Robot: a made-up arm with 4 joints. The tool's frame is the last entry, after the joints. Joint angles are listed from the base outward.
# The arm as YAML. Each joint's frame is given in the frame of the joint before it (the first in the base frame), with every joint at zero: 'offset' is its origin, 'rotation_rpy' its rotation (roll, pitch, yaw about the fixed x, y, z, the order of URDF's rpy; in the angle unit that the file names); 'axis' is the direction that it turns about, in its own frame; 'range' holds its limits. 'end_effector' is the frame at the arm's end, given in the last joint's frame.
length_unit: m
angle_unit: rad
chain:
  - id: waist
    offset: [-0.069, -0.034, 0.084]
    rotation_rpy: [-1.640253, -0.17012, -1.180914]
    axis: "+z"
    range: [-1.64, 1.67]
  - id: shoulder
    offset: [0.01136, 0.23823, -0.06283]
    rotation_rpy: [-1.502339, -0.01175, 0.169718]
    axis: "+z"
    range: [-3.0, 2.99]
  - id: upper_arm
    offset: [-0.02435, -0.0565, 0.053]
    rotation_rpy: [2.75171, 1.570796, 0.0]
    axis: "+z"
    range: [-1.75, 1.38]
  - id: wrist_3
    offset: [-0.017, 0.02, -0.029]
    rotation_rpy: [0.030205, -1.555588, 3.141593]
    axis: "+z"
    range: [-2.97, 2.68]
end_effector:
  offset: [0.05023, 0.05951, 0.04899]
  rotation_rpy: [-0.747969, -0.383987, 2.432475]
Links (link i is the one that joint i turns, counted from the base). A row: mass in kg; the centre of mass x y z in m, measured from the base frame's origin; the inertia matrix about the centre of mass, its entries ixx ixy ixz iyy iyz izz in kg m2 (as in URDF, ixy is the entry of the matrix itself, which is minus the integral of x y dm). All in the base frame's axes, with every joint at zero. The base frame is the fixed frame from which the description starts. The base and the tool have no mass.
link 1: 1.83; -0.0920 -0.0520 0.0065; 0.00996 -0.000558 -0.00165 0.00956 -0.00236 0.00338
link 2: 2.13; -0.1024 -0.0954 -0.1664; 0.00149 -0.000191 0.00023 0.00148 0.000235 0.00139
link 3: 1.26; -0.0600 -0.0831 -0.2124; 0.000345 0 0 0.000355 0 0.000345
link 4: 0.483; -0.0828 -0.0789 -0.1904; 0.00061 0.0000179 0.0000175 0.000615 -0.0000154 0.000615
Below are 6 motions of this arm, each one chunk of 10 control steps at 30 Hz.
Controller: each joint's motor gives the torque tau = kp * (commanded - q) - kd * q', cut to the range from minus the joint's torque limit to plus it. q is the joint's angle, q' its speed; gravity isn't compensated. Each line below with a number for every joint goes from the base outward.
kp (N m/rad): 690 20 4 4.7
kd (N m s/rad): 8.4 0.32 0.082 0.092
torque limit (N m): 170 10 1.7 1.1
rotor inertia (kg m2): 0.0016 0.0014 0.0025 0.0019
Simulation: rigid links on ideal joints. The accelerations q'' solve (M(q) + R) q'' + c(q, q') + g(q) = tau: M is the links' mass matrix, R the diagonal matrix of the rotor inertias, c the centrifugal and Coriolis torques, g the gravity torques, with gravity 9.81 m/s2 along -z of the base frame. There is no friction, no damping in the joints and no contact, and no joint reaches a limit. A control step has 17 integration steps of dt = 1/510 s. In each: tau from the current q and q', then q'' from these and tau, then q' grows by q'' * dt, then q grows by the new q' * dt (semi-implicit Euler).
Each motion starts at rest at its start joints. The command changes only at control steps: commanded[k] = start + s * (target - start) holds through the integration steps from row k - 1 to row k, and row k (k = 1, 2, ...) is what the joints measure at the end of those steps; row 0 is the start. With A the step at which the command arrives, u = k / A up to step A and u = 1 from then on. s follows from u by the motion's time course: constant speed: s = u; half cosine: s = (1 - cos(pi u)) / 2; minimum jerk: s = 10 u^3 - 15 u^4 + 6 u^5; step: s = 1 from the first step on.
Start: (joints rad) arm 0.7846 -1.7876 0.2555 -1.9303
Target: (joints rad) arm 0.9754 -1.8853 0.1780 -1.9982
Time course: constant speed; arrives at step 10
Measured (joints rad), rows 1 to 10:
1: 0.7918 -1.8074 0.3036 -1.9360
2: 0.8106 -1.8385 0.3855 -1.9381
3: 0.8319 -1.8523 0.4216 -1.9384
4: 0.8509 -1.8531 0.3960 -1.9479
5: 0.8701 -1.8569 0.3470 -1.9614
6: 0.8897 -1.8662 0.3092 -1.9694
7: 0.9086 -1.8783 0.2944 -1.9728
8: 0.9269 -1.8914 0.2976 -1.9767
9: 0.9454 -1.9040 0.3056 -1.9825
10: 0.9643 -1.9152 0.3069 -1.9894

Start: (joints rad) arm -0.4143 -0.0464 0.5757 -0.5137
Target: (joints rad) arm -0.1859 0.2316 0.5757 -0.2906
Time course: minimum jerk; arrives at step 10
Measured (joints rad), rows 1 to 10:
1: -0.4064 -0.0488 0.5881 -0.5223
2: -0.3911 -0.0558 0.6120 -0.5246
3: -0.3662 -0.0288 0.6275 -0.5021
4: -0.3314 0.0221 0.6245 -0.4661
5: -0.2893 0.0745 0.6125 -0.4254
6: -0.2462 0.1165 0.6080 -0.3835
7: -0.2099 0.1480 0.6167 -0.3456
8: -0.1863 0.1721 0.6303 -0.3185
9: -0.1770 0.1902 0.6367 -0.3055
10: -0.1780 0.2052 0.6307 -0.3036

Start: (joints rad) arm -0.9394 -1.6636 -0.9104 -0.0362
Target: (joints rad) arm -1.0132 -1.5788 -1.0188 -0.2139
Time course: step
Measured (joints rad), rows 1 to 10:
1: -0.9902 -1.5783 -0.9266 -0.1684
2: -1.0203 -1.5342 -0.9570 -0.2506
3: -1.0016 -1.5595 -0.9796 -0.2294
4: -0.9909 -1.5745 -0.9732 -0.2181
5: -0.9979 -1.5669 -0.9556 -0.2232
6: -1.0017 -1.5635 -0.9488 -0.2205
7: -0.9992 -1.5663 -0.9535 -0.2173
8: -0.9978 -1.5667 -0.9594 -0.2202
9: -0.9987 -1.5655 -0.9612 -0.2224
10: -0.9992 -1.5656 -0.9600 -0.2210

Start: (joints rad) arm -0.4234 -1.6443 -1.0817 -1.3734
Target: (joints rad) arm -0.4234 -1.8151 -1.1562 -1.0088
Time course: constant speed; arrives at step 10
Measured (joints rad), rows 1 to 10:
1: -0.4174 -1.6525 -1.0483 -1.3404
2: -0.4135 -1.6654 -0.9879 -1.2895
3: -0.4153 -1.6817 -0.9563 -1.2492
4: -0.4167 -1.7024 -0.9717 -1.2149
5: -0.4163 -1.7222 -1.0099 -1.1785
6: -0.4160 -1.7382 -1.0400 -1.1404
7: -0.4162 -1.7533 -1.0509 -1.1031
8: -0.4162 -1.7694 -1.0498 -1.0668
9: -0.4160 -1.7858 -1.0487 -1.0309
10: -0.4159 -1.8021 -1.0539 -0.9948

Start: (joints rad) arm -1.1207 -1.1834 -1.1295 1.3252
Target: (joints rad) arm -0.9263 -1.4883 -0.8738 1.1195
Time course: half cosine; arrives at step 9
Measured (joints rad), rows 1 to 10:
1: -1.1036 -1.1908 -1.1089 1.3185
2: -1.0786 -1.2291 -1.0596 1.2931
3: -1.0536 -1.2772 -1.0091 1.2620
4: -1.0226 -1.3209 -0.9682 1.2316
5: -0.9871 -1.3692 -0.9293 1.1971
6: -0.9542 -1.4211 -0.8876 1.1607
7: -0.9290 -1.4634 -0.8489 1.1308
8: -0.9136 -1.4878 -0.8214 1.1126
9: -0.9093 -1.4941 -0.8106 1.1065
10: -0.9121 -1.4895 -0.8140 1.1090

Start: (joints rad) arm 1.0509 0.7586 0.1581 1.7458
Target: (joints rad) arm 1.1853 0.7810 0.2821 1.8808
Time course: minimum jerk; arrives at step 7
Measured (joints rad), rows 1 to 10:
1: 1.0450 0.7809 0.1672 1.7617
2: 1.0524 0.8383 0.1499 1.8029
3: 1.0832 0.8620 0.1273 1.8357
4: 1.1257 0.8369 0.1578 1.8563
5: 1.1615 0.8016 0.2434 1.8775
6: 1.1785 0.7871 0.3263 1.8978
7: 1.1774 0.7986 0.3489 1.9093
8: 1.1710 0.8270 0.3011 1.9144
9: 1.1682 0.8445 0.2349 1.9133
10: 1.1694 0.8402 0.2082 1.9086

